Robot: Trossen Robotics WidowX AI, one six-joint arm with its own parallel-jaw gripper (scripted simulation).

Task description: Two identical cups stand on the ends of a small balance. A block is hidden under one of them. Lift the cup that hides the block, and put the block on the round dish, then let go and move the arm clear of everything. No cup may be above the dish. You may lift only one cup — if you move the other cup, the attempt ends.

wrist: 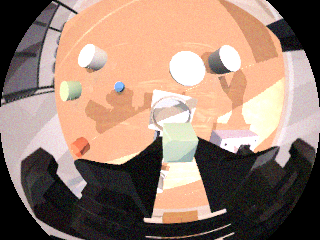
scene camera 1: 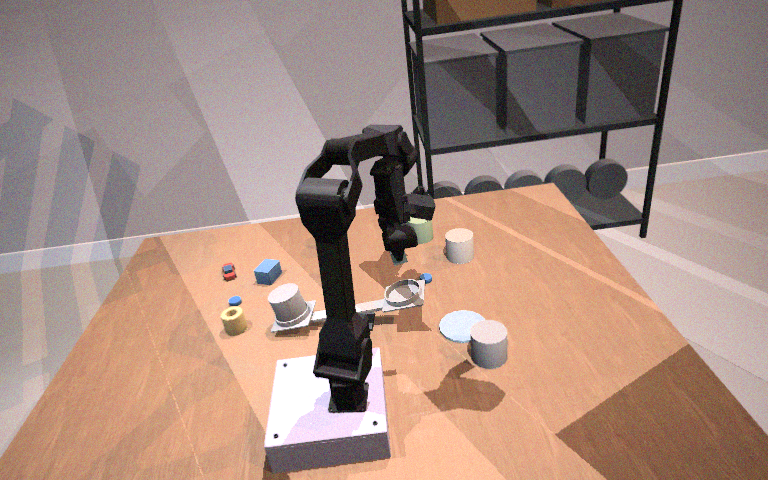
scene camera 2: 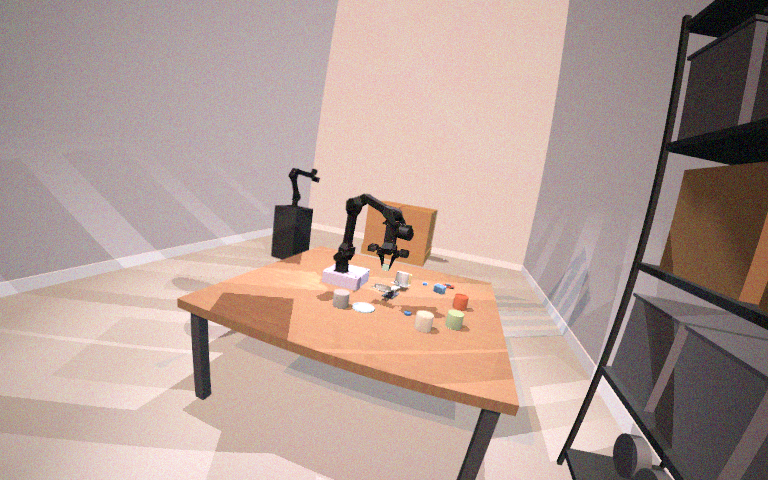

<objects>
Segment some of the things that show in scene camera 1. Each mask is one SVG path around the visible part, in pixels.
My gripper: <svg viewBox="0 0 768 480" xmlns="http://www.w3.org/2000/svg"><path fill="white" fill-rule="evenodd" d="M422 186L417 186L411 194L406 194L405 188L398 193L389 195L379 194L375 190L376 199L373 202L375 213L379 215L378 223L383 232L382 239L385 251L391 251L398 262L403 260L406 248L418 245L414 228L405 223L411 221L410 217L425 219L426 221L431 221L436 207L434 199L430 194L426 195L425 188Z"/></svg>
A grey cup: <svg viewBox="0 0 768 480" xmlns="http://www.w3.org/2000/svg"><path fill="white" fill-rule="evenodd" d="M478 321L470 328L471 359L479 367L485 369L498 368L507 360L507 329L502 323L495 320Z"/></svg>
</objects>
